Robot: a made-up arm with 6 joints.
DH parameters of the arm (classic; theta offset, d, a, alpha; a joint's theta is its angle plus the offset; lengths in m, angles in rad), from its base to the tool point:
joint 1: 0 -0.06 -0.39 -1.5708
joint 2: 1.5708 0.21 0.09 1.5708
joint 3: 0 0.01 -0.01 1.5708
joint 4: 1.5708 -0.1 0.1 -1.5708
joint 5: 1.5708 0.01 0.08 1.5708
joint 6: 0 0.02 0.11 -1.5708
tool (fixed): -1.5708 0.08 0 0
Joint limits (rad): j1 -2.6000..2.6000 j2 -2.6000..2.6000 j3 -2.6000..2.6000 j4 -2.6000..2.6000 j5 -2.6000..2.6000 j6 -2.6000..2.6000
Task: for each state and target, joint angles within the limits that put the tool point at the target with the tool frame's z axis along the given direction. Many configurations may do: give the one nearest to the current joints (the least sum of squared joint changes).
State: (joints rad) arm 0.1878 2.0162 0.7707 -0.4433 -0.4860 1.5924
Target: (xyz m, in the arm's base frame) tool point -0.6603 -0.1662 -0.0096 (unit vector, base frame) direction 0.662 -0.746 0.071
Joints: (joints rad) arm 0.7406 2.5623 0.2057 -1.4061 -0.1406 1.5744
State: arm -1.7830 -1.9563 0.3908 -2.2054 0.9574 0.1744
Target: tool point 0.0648 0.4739 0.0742 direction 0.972 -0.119 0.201
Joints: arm -0.8921 -1.8490 0.6638 -2.4422 1.7053 0.7036
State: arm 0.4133 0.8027 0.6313 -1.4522 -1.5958 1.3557
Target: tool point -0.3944 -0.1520 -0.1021 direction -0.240 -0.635 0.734
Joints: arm 1.0772 0.3558 0.8869 -1.0357 -1.9419 2.1910
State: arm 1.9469 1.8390 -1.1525 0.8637 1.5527 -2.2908
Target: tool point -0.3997 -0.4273 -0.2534 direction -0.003 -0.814 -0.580
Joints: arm 1.4239 1.1838 -0.3999 0.9437 1.1616 -2.3996
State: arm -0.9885 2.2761 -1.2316 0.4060 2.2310 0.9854
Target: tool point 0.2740 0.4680 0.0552 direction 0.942 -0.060 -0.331
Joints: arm -1.3767 2.2609 -0.9421 0.6070 1.8978 0.7388
